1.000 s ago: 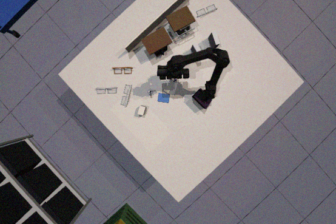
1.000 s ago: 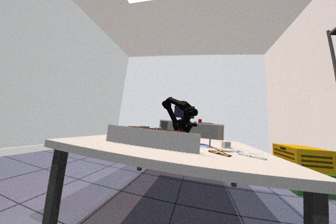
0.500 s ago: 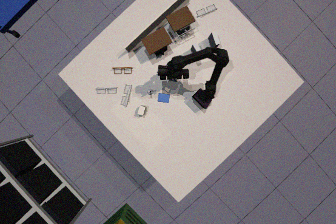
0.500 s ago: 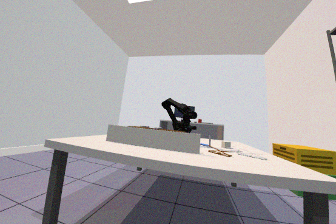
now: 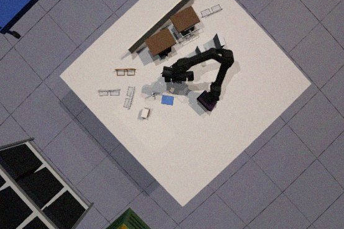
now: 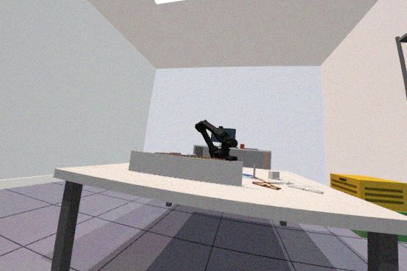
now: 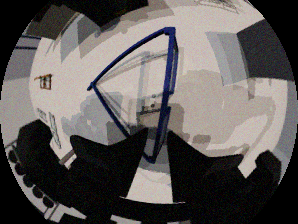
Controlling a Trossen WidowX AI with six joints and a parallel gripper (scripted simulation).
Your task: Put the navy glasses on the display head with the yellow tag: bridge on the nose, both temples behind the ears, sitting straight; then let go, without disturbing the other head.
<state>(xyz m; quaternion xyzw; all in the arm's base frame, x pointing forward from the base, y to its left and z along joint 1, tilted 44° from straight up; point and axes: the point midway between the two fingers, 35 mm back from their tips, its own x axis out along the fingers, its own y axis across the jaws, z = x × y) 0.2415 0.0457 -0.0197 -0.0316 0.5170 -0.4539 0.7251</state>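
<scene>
Right now my gripper tip is 60 mm past the blue square, 160 mm to the right of it and 20 mm above it. Also, from my gripper tip: long grey board (360 mm ahead, 170 mm to the right, 30 mm above); then white box (20 mm behind, 330 mm to the left).
</scene>
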